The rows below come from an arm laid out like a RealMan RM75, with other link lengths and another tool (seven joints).
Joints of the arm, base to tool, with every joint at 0 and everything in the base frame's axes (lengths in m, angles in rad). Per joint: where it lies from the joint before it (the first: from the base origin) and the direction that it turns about. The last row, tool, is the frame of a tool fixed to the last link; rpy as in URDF.
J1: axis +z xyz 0 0 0.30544
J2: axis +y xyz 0 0 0
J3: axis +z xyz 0 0 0.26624
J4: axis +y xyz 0 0 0
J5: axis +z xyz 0 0 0.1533
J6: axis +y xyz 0 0 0
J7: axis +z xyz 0 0 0.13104
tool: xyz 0.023 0.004 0.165 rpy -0.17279 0 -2.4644
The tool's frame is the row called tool.
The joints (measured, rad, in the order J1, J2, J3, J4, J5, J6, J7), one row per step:
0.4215 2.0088 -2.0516 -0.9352 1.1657 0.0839 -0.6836
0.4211 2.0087 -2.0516 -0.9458 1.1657 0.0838 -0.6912
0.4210 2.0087 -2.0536 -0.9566 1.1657 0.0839 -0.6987
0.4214 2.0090 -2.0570 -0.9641 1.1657 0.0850 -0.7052
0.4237 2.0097 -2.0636 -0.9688 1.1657 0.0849 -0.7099
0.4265 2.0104 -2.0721 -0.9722 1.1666 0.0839 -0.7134
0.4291 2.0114 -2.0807 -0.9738 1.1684 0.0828 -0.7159
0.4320 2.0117 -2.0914 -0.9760 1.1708 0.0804 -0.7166
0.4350 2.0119 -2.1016 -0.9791 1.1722 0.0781 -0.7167
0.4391 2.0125 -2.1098 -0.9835 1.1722 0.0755 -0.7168
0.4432 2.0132 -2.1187 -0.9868 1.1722 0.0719 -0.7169
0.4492 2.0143 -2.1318 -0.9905 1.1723 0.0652 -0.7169
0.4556 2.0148 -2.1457 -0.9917 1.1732 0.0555 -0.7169
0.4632 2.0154 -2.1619 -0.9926 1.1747 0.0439 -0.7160
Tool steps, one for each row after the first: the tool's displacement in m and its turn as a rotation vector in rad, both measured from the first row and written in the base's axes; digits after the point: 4 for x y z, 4 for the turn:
-0.0043 0.0009 0.0004 0.0012 0.0003 0.0131
-0.0090 0.0013 0.0003 0.0007 0.0001 0.0274
-0.0125 0.0009 -0.0006 -0.0025 -0.0016 0.0392
-0.0160 0.0003 -0.0024 -0.0077 -0.0041 0.0512
-0.0192 -0.0007 -0.0046 -0.0137 -0.0063 0.0623
-0.0218 -0.0019 -0.0070 -0.0200 -0.0078 0.0706
-0.0247 -0.0032 -0.0095 -0.0263 -0.0083 0.0794
-0.0279 -0.0043 -0.0117 -0.0321 -0.0086 0.0889
-0.0323 -0.0047 -0.0135 -0.0360 -0.0081 0.1005
-0.0363 -0.0052 -0.0153 -0.0397 -0.0082 0.1118
-0.0417 -0.0057 -0.0177 -0.0441 -0.0086 0.1276
-0.0463 -0.0059 -0.0196 -0.0463 -0.0102 0.1423
-0.0515 -0.0061 -0.0218 -0.0487 -0.0112 0.1584

